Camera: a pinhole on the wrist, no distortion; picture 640 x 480 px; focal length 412.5 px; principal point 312.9 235.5 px. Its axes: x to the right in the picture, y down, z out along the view. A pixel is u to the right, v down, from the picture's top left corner.
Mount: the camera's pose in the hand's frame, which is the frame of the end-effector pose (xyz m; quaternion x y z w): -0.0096 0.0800 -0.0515 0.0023 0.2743 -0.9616 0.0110
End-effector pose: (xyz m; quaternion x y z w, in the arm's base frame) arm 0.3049 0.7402 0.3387 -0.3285 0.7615 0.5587 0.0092
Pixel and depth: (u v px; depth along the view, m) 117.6 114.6 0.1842
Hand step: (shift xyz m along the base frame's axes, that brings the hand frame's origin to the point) -0.1231 0.0824 -0.0540
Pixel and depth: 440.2 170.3 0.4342
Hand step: 0.0366 0.3576 -0.1562
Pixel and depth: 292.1 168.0 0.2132
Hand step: -0.0515 0.1262 -0.0581
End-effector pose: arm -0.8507 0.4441 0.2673 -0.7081 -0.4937 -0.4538 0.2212
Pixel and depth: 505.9 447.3 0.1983
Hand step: -0.0852 0.0445 -0.1317
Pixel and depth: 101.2 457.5 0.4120
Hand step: -0.1905 0.3766 0.0452
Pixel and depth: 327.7 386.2 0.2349
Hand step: -0.0633 0.1189 -0.0797
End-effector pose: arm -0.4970 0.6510 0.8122 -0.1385 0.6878 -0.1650 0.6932
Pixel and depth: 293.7 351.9 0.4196
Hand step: 0.2333 -0.2332 0.0929
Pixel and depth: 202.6 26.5 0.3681
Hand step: 0.3621 -0.0065 -0.0911
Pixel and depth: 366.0 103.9 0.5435
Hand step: 0.4983 -0.0381 0.1082
